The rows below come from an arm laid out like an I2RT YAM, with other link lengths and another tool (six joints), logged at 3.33 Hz.
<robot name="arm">
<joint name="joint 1" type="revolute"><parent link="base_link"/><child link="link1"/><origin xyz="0 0 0.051" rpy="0 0 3.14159"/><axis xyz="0 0 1"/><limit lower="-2.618" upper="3.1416"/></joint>
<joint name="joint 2" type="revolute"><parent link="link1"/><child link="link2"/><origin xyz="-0.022 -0.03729 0.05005" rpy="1.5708 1.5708 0"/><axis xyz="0 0 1"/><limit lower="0" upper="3.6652"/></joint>
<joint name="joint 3" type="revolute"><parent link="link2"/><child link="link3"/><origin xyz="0 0.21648 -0.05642" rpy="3.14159 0 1.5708"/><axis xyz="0 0 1"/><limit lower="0" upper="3.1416"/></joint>
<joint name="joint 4" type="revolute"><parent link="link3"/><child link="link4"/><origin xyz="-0.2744 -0.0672 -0.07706"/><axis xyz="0 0 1"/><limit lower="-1.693" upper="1.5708"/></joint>
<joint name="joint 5" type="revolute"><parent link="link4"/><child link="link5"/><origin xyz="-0.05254 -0.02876 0.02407" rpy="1.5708 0 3.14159"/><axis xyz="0 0 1"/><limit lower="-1.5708" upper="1.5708"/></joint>
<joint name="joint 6" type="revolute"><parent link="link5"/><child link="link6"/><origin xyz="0.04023 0 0.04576" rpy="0 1.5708 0"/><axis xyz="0 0 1"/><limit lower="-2.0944" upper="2.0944"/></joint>
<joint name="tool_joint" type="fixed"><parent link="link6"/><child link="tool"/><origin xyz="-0.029 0.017 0.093" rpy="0 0.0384 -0.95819"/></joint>
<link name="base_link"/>
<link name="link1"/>
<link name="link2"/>
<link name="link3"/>
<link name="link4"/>
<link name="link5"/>
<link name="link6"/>
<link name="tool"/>
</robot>
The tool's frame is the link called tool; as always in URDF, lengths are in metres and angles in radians.
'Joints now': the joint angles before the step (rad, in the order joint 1, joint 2, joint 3, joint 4, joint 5, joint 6). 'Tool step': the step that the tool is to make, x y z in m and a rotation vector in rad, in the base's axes. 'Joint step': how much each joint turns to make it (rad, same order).
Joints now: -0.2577, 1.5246, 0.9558, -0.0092, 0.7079, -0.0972
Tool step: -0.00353, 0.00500, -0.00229, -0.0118, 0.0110, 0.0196
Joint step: 0.0122, -0.0224, -0.0344, 0.0179, 0.0015, -0.0209
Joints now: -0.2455, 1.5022, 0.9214, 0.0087, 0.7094, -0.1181
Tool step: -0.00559, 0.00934, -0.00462, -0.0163, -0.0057, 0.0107
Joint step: 0.0269, -0.0303, -0.0550, 0.0372, 0.0215, -0.0048
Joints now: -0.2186, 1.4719, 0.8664, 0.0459, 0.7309, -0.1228
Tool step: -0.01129, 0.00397, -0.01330, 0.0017, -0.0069, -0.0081
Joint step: 0.0058, -0.0279, -0.0760, 0.0453, 0.0101, 0.0136
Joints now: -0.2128, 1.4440, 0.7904, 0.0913, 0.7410, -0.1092
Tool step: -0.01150, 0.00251, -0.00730, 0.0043, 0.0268, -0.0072
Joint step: 0.0019, -0.0279, -0.0435, -0.0150, 0.0084, 0.0051
